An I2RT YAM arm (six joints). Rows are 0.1 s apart.
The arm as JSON. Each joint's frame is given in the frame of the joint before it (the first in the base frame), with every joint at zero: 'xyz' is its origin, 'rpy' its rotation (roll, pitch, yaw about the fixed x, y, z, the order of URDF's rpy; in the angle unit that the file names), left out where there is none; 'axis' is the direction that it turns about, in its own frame. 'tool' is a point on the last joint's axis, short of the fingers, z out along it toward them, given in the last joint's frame.
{
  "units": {
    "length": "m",
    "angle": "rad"
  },
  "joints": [
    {
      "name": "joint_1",
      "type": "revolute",
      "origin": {
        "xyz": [
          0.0,
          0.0,
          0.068
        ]
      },
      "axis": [
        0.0,
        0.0,
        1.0
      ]
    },
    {
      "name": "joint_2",
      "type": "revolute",
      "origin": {
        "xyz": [
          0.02,
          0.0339,
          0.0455
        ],
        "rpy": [
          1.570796,
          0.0,
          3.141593
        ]
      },
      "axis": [
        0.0,
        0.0,
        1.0
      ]
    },
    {
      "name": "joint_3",
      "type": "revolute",
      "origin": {
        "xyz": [
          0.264,
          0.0,
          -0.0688
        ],
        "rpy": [
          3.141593,
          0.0,
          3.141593
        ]
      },
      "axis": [
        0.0,
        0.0,
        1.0
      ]
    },
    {
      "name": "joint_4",
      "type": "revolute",
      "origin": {
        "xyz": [
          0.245,
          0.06,
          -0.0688
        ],
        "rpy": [
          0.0,
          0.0,
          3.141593
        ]
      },
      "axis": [
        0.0,
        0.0,
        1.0
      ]
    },
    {
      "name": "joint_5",
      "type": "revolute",
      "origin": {
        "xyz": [
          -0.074,
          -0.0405,
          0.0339
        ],
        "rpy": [
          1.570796,
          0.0,
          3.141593
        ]
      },
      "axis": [
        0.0,
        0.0,
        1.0
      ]
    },
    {
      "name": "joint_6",
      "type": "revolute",
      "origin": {
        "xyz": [
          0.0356,
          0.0,
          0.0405
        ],
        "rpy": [
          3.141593,
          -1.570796,
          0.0
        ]
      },
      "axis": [
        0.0,
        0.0,
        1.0
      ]
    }
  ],
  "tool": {
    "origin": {
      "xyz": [
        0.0,
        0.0,
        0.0
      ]
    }
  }
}
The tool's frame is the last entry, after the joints.
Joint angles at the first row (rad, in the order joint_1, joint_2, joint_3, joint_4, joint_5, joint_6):
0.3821, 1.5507, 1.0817, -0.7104, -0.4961, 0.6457
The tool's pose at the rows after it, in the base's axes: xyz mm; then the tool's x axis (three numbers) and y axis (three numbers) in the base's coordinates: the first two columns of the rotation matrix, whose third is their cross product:
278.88 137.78 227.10 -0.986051 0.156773 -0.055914 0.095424 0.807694 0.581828
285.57 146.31 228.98 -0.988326 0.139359 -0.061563 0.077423 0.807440 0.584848
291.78 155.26 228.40 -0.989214 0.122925 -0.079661 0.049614 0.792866 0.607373
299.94 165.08 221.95 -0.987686 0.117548 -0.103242 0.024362 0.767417 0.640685
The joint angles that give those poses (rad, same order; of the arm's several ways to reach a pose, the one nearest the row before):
0.4052, 1.5799, 1.1259, -0.7101, -0.4877, 0.6474
0.4214, 1.6134, 1.1668, -0.7114, -0.4887, 0.6458
0.4370, 1.6400, 1.1859, -0.6711, -0.5034, 0.6499
0.4511, 1.6745, 1.1858, -0.5839, -0.5234, 0.6679

